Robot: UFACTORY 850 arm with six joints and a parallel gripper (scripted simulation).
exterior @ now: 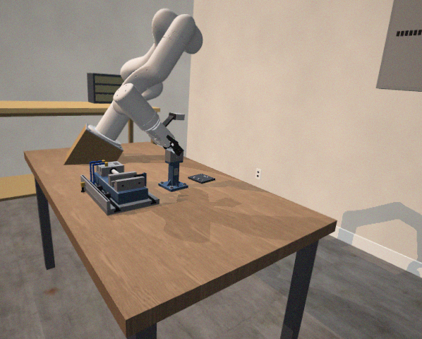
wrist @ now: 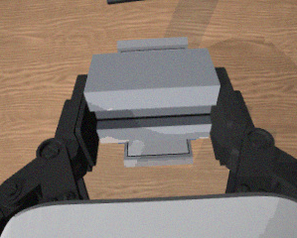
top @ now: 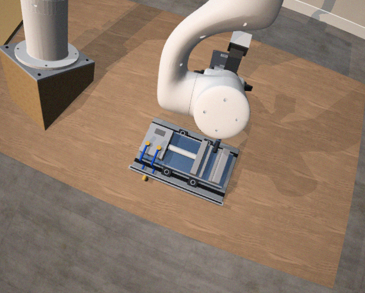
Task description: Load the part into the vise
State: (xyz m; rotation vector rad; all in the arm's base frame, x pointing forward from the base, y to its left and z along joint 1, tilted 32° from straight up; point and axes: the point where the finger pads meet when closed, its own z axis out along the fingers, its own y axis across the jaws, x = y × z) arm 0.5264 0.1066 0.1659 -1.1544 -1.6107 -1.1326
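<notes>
The V-block post lies 11 cm below my hand and 1 cm to the left of it. Also, from my hand: work stop: 17 cm to the right, 8 cm ahead, 7 cm below; then infeed plate: 17 cm to the left, 16 cm below, 5 cm behind; then part: right at my hand.
</notes>
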